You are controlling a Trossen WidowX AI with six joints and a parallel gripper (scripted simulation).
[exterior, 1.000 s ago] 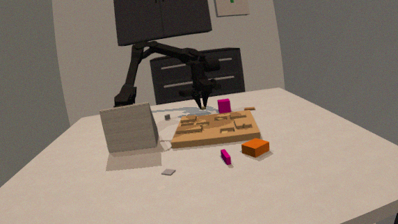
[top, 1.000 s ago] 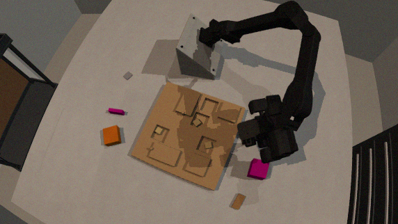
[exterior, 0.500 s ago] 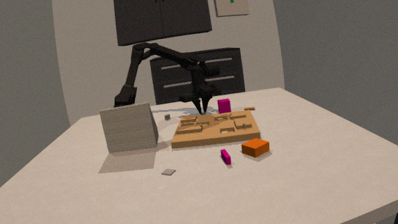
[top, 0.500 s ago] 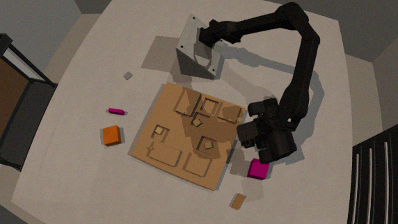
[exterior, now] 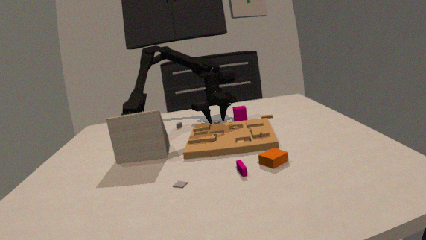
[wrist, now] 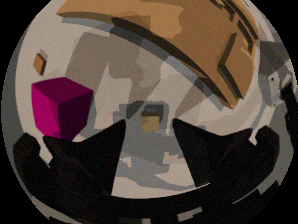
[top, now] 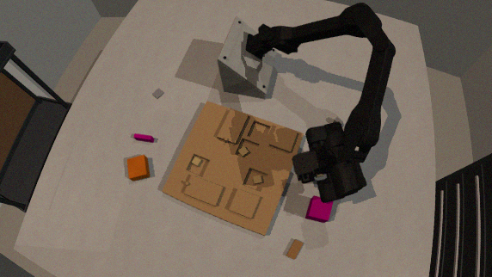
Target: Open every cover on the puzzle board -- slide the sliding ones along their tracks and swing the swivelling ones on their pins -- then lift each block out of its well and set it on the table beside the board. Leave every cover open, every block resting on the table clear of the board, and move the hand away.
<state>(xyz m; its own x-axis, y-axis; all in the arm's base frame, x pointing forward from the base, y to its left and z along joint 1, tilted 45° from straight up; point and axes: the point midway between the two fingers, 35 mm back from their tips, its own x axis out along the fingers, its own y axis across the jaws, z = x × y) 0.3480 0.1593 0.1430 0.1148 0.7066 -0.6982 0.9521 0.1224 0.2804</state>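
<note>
My gripper tip is 21 cm to the left of the tan puzzle board, 1 cm below it and 1 cm short of it. From my gripper tip the other things lie so: grey block (16 cm behind, 5 cm to the left); then magenta cube (10 cm ahead, 2 cm above); then brown tile (21 cm ahead, 5 cm to the right).
</note>
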